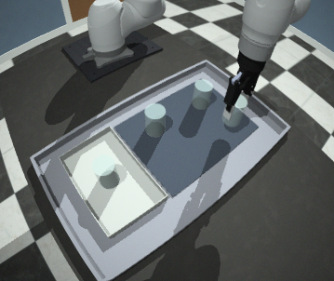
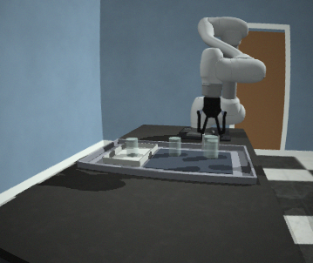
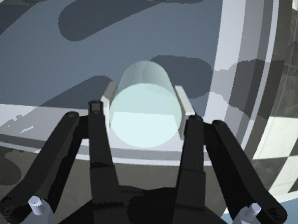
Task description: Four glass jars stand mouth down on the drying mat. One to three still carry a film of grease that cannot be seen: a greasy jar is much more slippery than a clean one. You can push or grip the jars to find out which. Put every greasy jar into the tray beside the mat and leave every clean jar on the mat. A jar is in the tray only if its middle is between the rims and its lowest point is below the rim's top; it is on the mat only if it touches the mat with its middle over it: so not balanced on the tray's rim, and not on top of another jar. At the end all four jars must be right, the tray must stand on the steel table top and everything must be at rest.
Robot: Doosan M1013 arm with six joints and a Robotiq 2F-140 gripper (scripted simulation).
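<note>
The tray is 42 cm to the right of my hand, 11 cm below it and 3 cm behind it. From my hand the other things lie so: drying mat: 12 cm below, 11 cm to the right, 7 cm behind; steel table top: 21 cm to the right, 12 cm below, 4 cm behind.
</note>
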